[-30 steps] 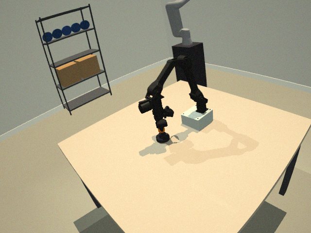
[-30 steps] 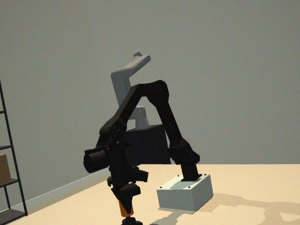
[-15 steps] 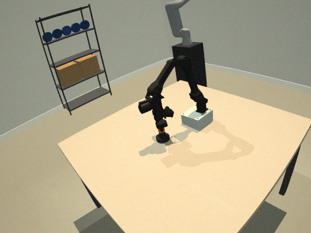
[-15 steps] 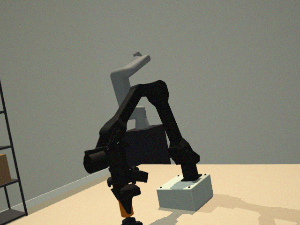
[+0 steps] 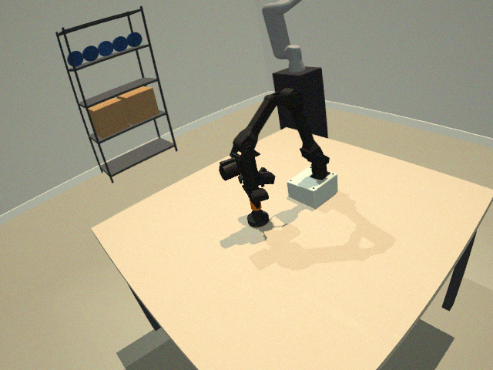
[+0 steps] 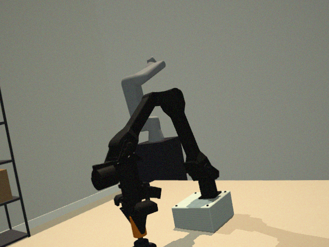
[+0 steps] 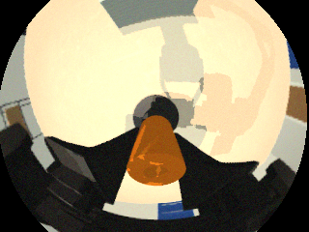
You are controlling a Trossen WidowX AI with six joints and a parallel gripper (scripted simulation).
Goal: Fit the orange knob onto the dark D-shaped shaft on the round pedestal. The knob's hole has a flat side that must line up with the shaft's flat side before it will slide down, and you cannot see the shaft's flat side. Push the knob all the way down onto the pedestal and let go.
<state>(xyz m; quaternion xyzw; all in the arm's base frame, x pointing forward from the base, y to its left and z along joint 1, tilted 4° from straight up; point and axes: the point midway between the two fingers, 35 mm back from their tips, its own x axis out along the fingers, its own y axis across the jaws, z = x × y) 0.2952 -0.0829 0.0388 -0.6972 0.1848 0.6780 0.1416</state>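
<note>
Right now my gripper tip is 2 cm below the orange knob. From my gripper tip the other things lie so: dark round pedestal (4 cm below).
</note>
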